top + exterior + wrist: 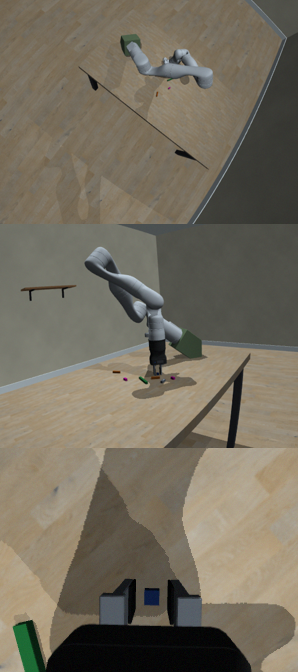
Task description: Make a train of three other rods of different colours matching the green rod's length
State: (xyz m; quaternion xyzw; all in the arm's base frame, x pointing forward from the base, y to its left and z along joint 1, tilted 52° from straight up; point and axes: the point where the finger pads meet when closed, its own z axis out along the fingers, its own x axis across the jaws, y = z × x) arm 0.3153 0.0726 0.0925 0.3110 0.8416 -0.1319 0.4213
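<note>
My hand is 10 mm above the blue rod. Round my hand: grey rod (80 mm ahead, 60 mm to the left, 10 mm below); green rod (100 mm ahead, 30 mm to the right, 10 mm below).
</note>
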